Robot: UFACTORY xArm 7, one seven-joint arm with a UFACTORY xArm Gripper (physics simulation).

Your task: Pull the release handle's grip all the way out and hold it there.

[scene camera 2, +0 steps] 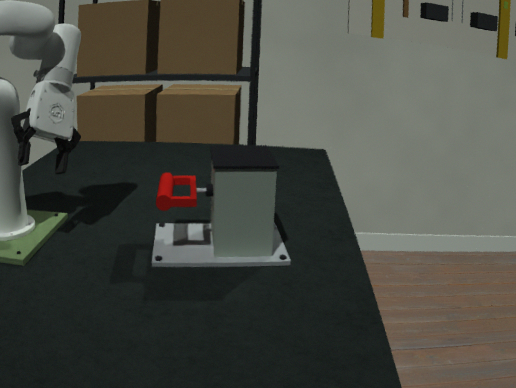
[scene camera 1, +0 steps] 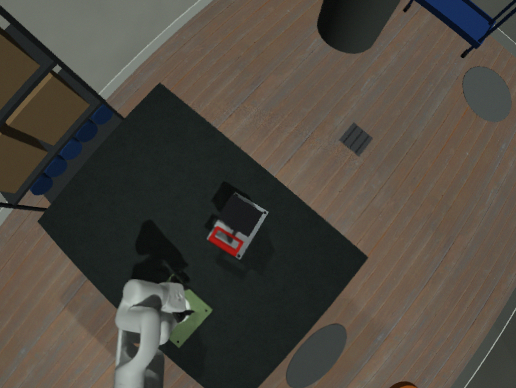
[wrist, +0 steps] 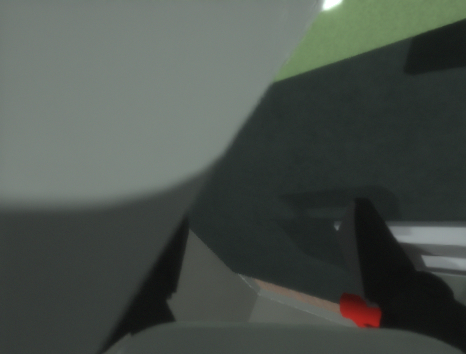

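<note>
The red release handle (scene camera 1: 225,246) (scene camera 2: 164,191) (wrist: 357,310) is a rectangular loop with a thick round grip bar. A short thin rod (scene camera 2: 201,190) joins it to the side of a pale box (scene camera 2: 244,212) with a black top (scene camera 1: 243,215). The box stands on a light base plate (scene camera 2: 185,257) (wrist: 430,234), and the handle sticks out level above that plate. My gripper (scene camera 2: 42,166) (wrist: 265,213) is wide open, with nothing between its fingers. It is apart from the handle, on the arm's side and higher. In the wrist view one finger partly hides the handle.
The arm stands on a green mounting plate (scene camera 1: 197,325) (scene camera 2: 47,232) at one edge of the dark table (scene camera 1: 300,270) (scene camera 2: 325,310). A shelf rack (scene camera 2: 255,75) with cardboard boxes (scene camera 2: 200,37) stands behind the table.
</note>
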